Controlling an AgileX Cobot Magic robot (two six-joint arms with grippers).
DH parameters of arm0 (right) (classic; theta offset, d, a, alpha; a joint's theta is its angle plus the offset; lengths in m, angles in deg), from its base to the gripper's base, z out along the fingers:
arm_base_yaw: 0 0.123 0 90
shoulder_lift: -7.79 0 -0.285 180
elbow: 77.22 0 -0.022 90
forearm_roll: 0 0.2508 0 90
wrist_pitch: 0 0 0.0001 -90
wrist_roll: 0 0.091 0 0
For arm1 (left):
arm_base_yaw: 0 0.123 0 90
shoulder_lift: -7.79 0 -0.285 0
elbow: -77.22 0 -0.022 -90
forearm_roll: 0 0.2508 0 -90
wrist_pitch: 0 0 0.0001 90
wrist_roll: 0 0.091 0 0
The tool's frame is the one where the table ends.
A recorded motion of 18 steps. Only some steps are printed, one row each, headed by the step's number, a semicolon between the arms.
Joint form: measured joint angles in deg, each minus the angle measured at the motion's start. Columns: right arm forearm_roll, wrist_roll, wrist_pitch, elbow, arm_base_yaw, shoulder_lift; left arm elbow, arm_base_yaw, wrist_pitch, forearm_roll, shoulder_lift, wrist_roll.
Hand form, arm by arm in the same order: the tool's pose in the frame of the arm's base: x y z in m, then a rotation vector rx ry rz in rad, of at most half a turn. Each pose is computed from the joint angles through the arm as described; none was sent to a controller.
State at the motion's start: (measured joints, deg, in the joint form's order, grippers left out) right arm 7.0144 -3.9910 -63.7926 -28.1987 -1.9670 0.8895; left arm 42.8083 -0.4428 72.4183 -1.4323 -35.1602 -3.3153
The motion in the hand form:
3: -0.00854 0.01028 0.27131 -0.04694 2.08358 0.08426; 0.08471 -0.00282 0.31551 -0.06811 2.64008 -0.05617
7: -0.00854 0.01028 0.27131 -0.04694 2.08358 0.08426; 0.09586 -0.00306 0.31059 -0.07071 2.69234 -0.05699
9: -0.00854 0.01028 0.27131 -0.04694 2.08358 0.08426; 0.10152 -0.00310 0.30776 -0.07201 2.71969 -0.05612
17: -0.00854 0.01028 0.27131 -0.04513 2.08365 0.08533; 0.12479 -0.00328 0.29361 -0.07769 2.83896 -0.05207
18: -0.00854 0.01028 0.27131 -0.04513 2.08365 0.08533; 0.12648 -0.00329 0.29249 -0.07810 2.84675 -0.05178
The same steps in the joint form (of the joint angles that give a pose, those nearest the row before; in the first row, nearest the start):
3: 0.00 0.00 0.00 0.00 0.00 0.00; 0.77 0.01 0.00 0.00 -2.28 0.01
7: 0.00 0.00 0.00 0.00 0.00 0.00; 0.78 0.00 -0.25 -0.10 -5.53 0.00
9: 0.00 0.00 0.00 0.00 0.00 0.00; 0.78 0.00 -0.37 -0.10 -7.22 0.00
17: 0.00 0.10 0.00 0.00 0.00 0.00; 0.78 0.00 -0.81 -0.10 -14.50 0.00
18: 0.00 0.10 0.00 0.00 0.00 0.00; 0.78 0.00 -0.89 -0.10 -15.03 0.00

